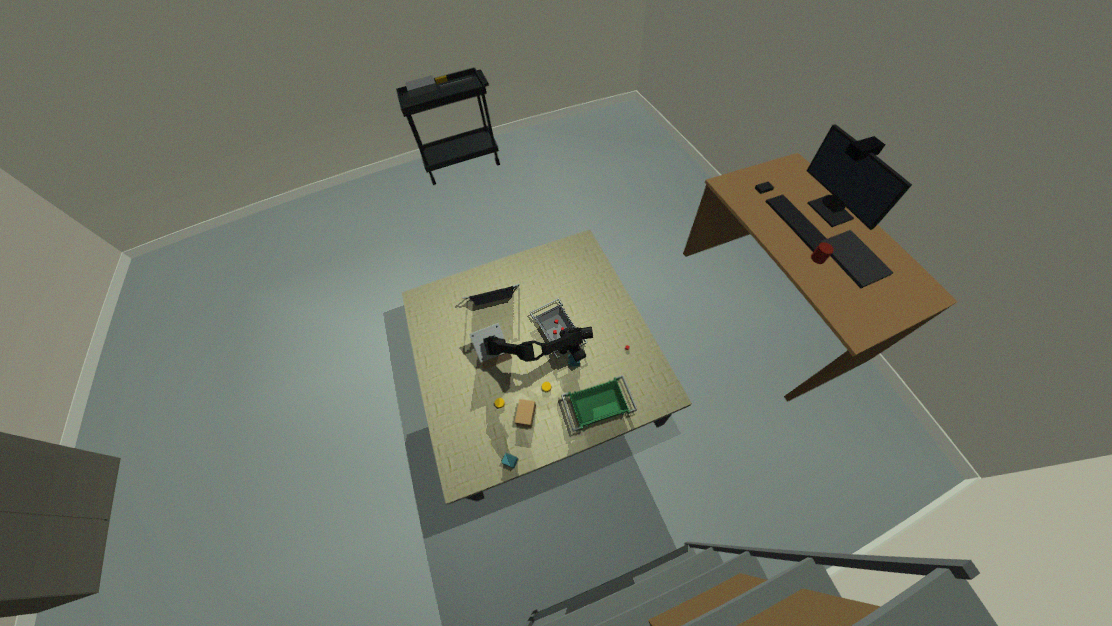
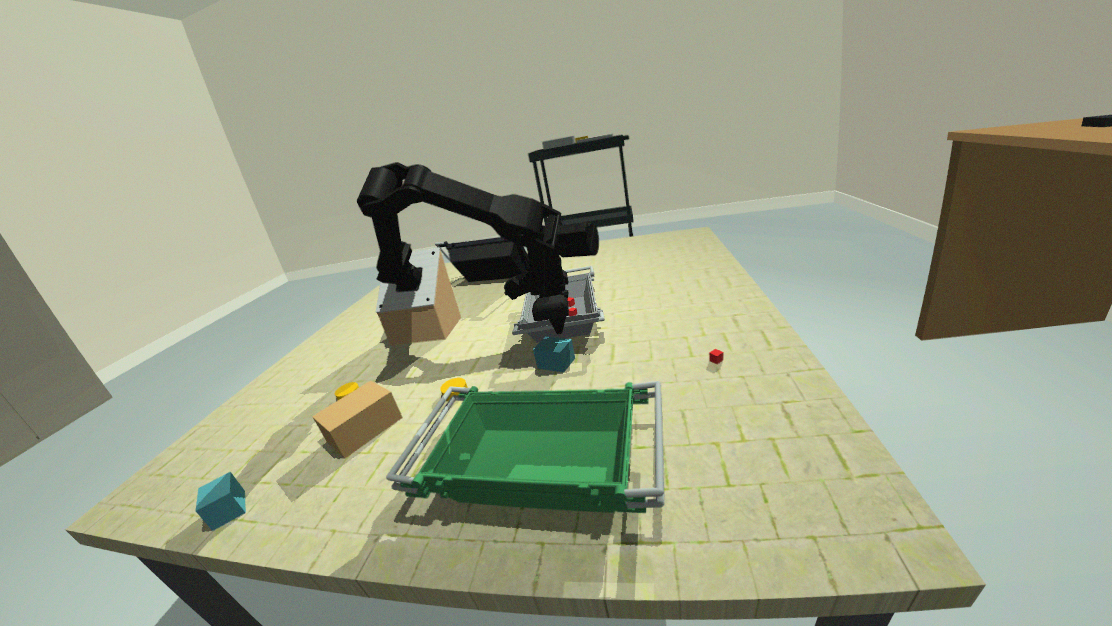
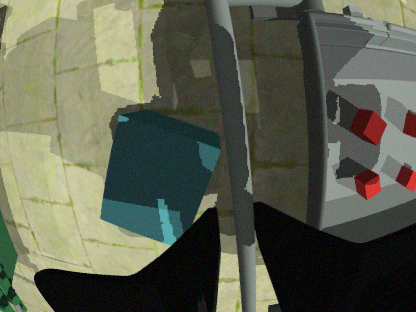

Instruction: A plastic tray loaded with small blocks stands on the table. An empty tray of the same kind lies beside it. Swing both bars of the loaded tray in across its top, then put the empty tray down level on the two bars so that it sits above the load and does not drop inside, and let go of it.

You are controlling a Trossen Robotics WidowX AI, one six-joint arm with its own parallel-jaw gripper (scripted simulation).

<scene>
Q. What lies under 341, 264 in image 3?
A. My gripper.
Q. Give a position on a black tray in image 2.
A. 497, 258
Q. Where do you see a teal cube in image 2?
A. At 555, 354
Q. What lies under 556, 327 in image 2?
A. My gripper.
</scene>
